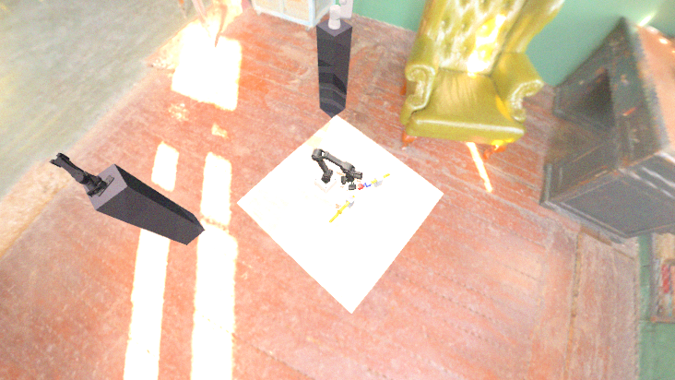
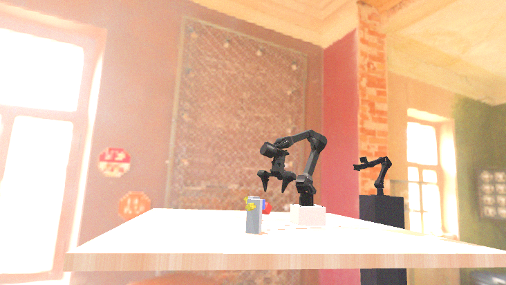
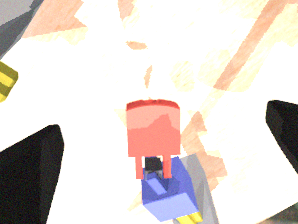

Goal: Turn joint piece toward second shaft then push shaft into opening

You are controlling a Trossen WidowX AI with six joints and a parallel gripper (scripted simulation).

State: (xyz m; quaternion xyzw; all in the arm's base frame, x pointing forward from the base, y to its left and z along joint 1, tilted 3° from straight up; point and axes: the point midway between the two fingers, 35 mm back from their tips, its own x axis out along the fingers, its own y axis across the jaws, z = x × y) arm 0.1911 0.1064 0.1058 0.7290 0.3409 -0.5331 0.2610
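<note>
My gripper tip is 70 mm above the red joint piece, 50 mm to the right of it and 50 mm short of it.
</note>
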